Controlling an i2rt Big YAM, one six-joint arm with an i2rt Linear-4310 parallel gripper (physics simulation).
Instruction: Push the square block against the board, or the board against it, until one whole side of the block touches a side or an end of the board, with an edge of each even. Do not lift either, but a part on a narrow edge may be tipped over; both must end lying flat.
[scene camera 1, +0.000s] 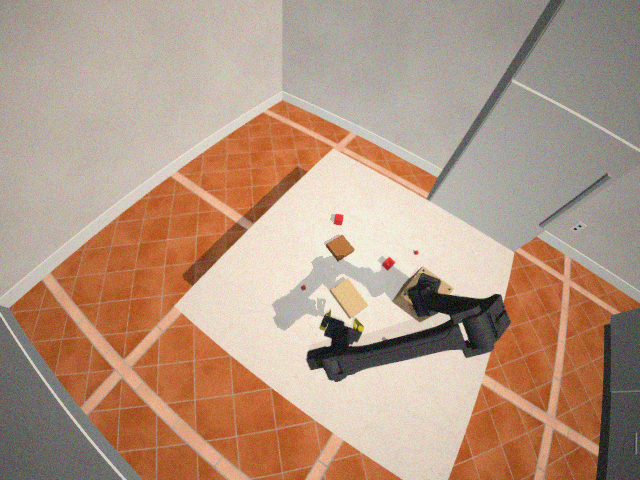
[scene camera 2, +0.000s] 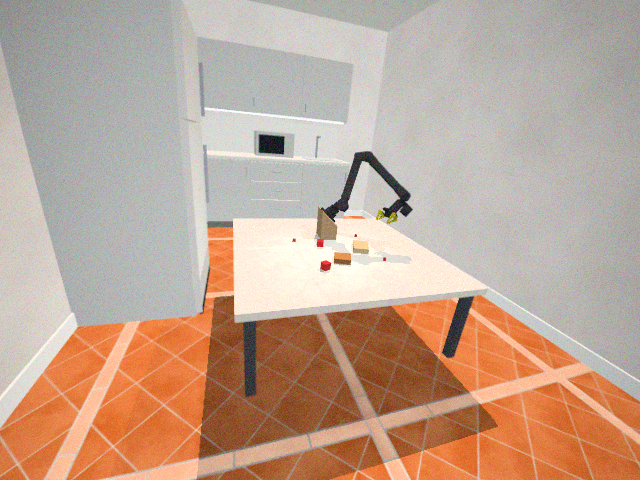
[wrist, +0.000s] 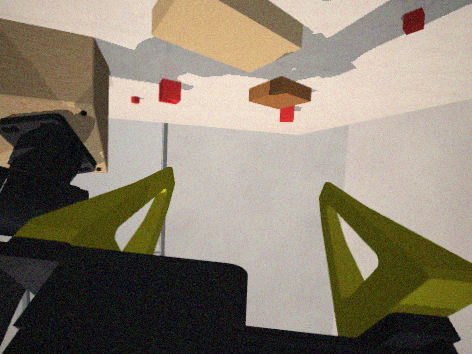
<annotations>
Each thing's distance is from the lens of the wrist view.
my gripper (wrist: 247, 182): 0.14 m
brown square block (wrist: 281, 92): 0.47 m
tan board (wrist: 248, 42): 0.31 m
The marked spots on the tan board and the brown square block are 0.19 m apart.
</annotations>
